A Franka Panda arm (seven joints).
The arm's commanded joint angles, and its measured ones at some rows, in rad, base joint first. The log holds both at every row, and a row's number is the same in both.
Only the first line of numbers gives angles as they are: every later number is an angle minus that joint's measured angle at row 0.
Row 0, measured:
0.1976 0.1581 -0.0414 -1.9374 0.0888 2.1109 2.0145
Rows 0 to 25, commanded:
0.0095 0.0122 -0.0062 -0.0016 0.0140 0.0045 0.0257
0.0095 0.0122 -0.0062 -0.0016 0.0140 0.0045 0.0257
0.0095 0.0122 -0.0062 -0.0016 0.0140 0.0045 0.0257
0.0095 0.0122 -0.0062 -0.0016 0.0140 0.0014 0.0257
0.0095 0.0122 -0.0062 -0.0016 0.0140 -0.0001 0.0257
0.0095 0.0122 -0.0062 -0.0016 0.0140 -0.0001 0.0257
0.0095 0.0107 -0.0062 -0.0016 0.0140 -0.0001 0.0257
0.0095 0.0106 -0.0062 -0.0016 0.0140 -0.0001 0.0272
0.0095 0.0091 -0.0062 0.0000 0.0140 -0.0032 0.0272
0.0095 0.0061 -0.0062 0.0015 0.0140 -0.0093 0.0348
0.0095 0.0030 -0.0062 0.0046 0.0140 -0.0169 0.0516
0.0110 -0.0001 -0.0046 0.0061 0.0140 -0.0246 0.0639
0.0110 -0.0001 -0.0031 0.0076 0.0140 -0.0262 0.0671
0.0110 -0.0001 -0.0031 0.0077 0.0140 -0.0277 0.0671
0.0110 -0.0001 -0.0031 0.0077 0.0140 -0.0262 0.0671
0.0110 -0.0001 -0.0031 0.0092 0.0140 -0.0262 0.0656
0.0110 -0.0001 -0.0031 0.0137 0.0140 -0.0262 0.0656
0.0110 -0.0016 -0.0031 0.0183 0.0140 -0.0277 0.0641
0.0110 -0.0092 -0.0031 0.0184 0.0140 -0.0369 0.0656
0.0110 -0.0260 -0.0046 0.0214 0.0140 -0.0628 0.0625
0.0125 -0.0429 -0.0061 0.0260 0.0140 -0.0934 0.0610
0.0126 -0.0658 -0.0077 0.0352 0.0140 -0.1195 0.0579
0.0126 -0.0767 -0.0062 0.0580 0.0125 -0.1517 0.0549
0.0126 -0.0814 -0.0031 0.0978 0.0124 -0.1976 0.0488
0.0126 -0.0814 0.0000 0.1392 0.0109 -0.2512 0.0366
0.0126 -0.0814 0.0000 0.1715 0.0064 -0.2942 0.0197
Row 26, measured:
0.0062 -0.0610 -0.0010 0.0750 0.0000 -0.1588 0.0457
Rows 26 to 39, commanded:
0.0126 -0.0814 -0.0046 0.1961 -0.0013 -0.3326 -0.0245
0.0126 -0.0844 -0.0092 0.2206 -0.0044 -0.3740 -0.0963
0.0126 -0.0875 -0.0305 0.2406 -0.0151 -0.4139 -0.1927
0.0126 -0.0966 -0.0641 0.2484 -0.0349 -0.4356 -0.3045
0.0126 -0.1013 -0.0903 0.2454 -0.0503 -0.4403 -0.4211
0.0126 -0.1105 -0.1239 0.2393 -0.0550 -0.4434 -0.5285
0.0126 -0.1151 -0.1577 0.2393 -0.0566 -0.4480 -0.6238
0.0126 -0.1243 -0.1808 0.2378 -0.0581 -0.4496 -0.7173
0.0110 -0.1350 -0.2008 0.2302 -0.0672 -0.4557 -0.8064
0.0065 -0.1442 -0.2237 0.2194 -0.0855 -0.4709 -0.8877
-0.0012 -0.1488 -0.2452 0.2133 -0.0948 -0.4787 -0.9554
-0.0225 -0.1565 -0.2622 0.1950 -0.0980 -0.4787 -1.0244
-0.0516 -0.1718 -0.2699 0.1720 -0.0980 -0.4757 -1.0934
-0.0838 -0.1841 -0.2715 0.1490 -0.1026 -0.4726 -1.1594
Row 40, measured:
-0.0179 -0.1322 -0.2624 0.2167 -0.0821 -0.4629 -0.9836
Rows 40 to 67, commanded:
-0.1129 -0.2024 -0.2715 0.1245 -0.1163 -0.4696 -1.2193
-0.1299 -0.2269 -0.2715 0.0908 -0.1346 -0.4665 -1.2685
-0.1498 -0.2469 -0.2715 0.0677 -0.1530 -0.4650 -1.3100
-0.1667 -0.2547 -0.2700 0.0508 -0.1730 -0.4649 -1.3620
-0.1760 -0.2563 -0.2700 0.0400 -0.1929 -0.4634 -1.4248
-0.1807 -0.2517 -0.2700 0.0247 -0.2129 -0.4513 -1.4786
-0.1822 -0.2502 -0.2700 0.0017 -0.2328 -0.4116 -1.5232
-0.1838 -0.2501 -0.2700 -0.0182 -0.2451 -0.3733 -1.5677
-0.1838 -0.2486 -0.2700 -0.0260 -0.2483 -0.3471 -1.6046
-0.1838 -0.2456 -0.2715 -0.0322 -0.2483 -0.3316 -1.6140
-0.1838 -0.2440 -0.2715 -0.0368 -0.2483 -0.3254 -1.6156
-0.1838 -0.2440 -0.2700 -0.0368 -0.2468 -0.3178 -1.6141
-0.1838 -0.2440 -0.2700 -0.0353 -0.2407 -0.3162 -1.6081
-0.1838 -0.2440 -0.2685 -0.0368 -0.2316 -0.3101 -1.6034
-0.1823 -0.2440 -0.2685 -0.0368 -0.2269 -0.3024 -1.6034
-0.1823 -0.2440 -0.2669 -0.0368 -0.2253 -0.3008 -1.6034
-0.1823 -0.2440 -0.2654 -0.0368 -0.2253 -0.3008 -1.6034
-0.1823 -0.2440 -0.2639 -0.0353 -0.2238 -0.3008 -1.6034
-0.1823 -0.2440 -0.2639 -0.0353 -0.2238 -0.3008 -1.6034
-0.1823 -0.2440 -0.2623 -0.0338 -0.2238 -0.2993 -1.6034
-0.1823 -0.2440 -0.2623 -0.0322 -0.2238 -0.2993 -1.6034
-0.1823 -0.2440 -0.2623 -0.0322 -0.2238 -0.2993 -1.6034
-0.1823 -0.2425 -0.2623 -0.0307 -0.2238 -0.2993 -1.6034
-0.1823 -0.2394 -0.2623 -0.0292 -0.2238 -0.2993 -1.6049
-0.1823 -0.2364 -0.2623 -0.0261 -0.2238 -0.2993 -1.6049
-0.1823 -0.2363 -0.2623 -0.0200 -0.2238 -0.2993 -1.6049
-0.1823 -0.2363 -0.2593 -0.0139 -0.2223 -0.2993 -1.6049
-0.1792 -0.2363 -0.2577 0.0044 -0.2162 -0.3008 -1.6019
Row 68, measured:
-0.1770 -0.2306 -0.2717 -0.0237 -0.2251 -0.3096 -1.5975
